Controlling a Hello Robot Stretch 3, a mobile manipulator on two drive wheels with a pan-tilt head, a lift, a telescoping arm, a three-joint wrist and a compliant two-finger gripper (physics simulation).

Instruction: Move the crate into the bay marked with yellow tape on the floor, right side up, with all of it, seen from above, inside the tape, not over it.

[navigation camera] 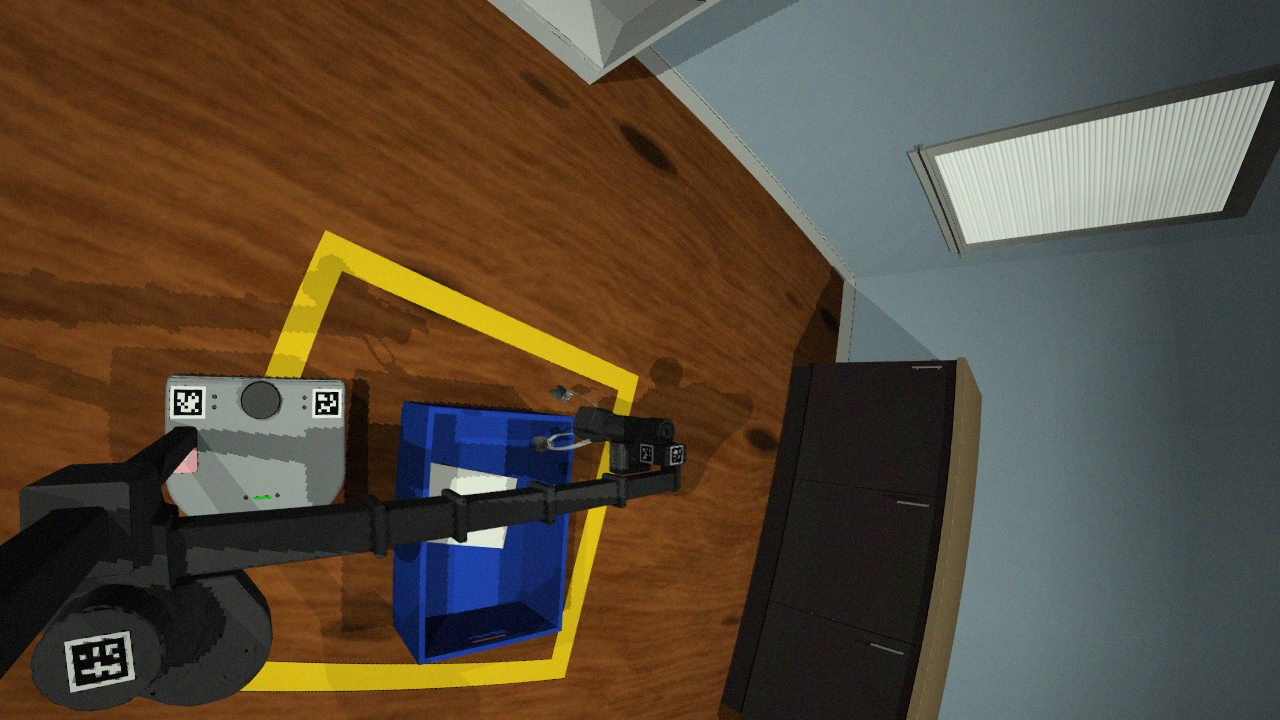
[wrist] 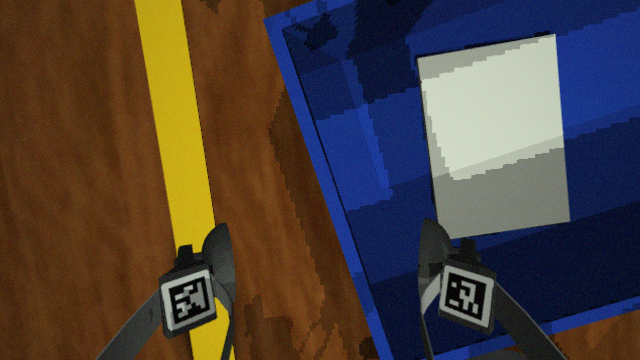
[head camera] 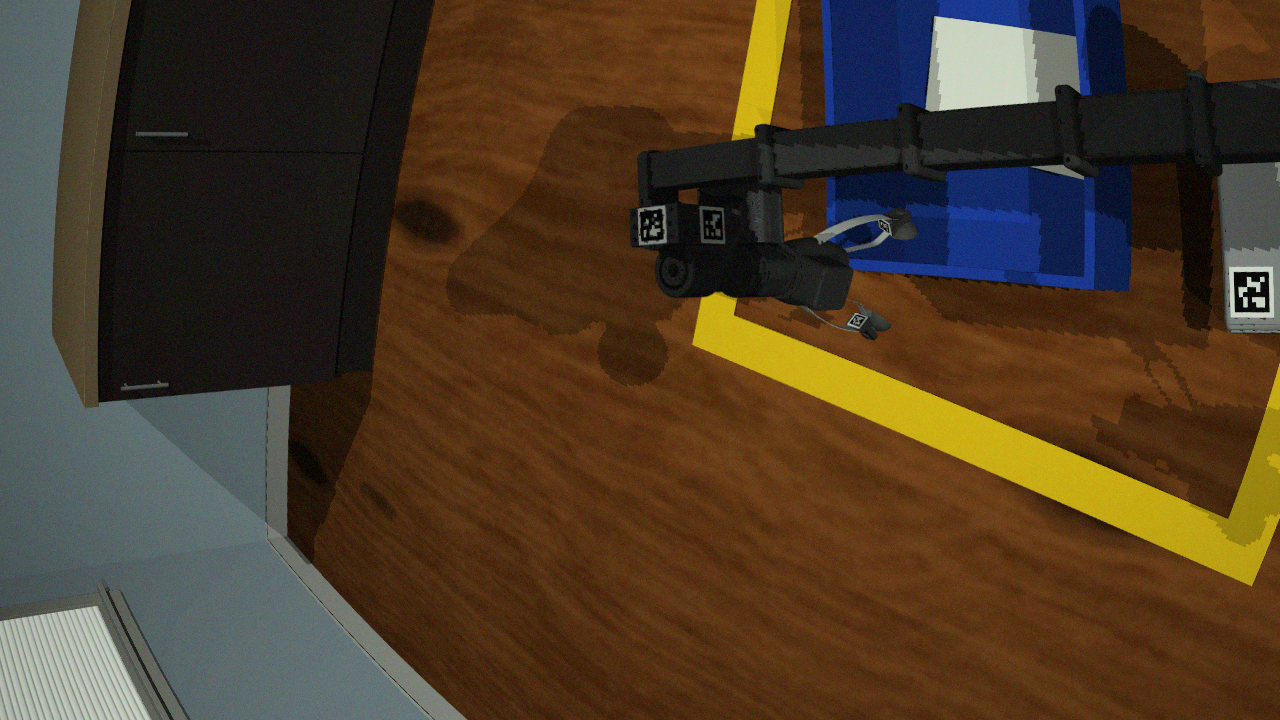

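Where they show: gripper, fingertip midpoint: [navigation camera: 544, 417] [wrist: 325, 247] [head camera: 895, 274]; robot's base, origin of the base link: [navigation camera: 260, 398].
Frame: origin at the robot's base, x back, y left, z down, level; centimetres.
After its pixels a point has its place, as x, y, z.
Note:
The blue crate [head camera: 1109, 223] {8.8, -33.2, -14.1} [navigation camera: 409, 591] {44.9, -30.3, -14.6} [wrist: 330, 190] {3.0, -55.8, -22.0} stands upright, open side up, with a white sheet [head camera: 1002, 67] {33.6, -51.1, -2.8} [navigation camera: 478, 485] {23.7, -54.5, -2.8} [wrist: 500, 120] {31.3, -52.7, -2.7} on its inner bottom. The yellow tape [head camera: 966, 438] {-21.4, -62.4, -0.1} [navigation camera: 483, 318] {-22.8, -56.4, -0.1} [wrist: 175, 120] {-17.5, -74.4, -0.1} runs around it. In the navigation view the crate's lower corners appear very close to the tape's inner edge; exact clearance there is unclear. My gripper [head camera: 887, 273] {2.2, -54.9, -36.5} [navigation camera: 551, 418] {2.2, -54.9, -36.5} [wrist: 325, 247] {2.2, -54.9, -36.5} is open and empty above the crate's end rim, one finger over the crate and the other over the floor outside it. The arm hides part of the crate.
My base [navigation camera: 255, 456] {10.7, 1.0, -16.0} stands beside the crate and covers part of the tape's left side. My arm [head camera: 984, 138] {10.1, -27.5, -72.0} [navigation camera: 286, 537] {10.0, -2.0, -72.5} reaches across the crate. Dark cabinets [head camera: 241, 223] {23.6, -213.5, -48.1} [navigation camera: 859, 501] {46.3, -206.4, -49.7} stand beyond the bay against the blue wall [head camera: 196, 626] {-90.3, -267.4, -55.5} [navigation camera: 1074, 402] {2.7, -284.7, -135.9}.

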